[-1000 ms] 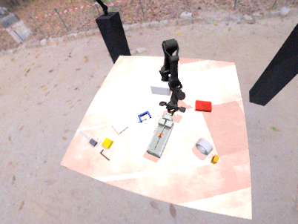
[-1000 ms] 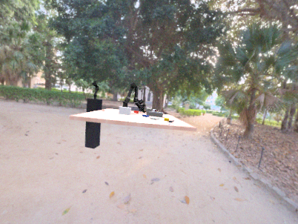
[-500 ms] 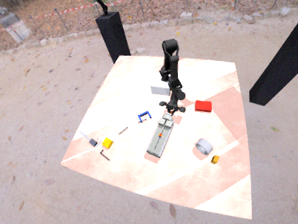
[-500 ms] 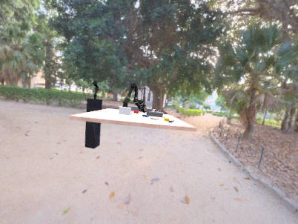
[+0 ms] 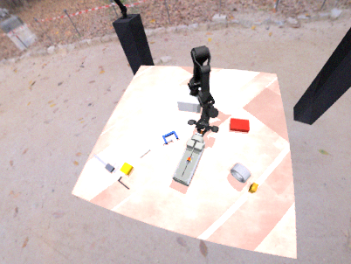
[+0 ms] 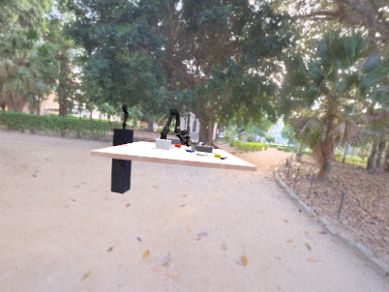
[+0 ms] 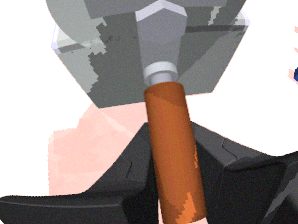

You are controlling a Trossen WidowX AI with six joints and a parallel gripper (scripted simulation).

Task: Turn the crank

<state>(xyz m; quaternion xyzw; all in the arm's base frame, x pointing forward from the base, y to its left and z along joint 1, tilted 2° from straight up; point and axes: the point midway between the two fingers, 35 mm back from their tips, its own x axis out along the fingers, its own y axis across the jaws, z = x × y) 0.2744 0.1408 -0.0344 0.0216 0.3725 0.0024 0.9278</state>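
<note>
Now: gripper tip 2 cm past the crank handle and 3 cm below it. Also, from my gripper tip: white tile: 19 cm ahead, 34 cm to the right, 2 cm below; red pointer: 16 cm ahead, 5 cm above; red block: 19 cm behind, 21 cm to the left, 2 cm below.
</note>
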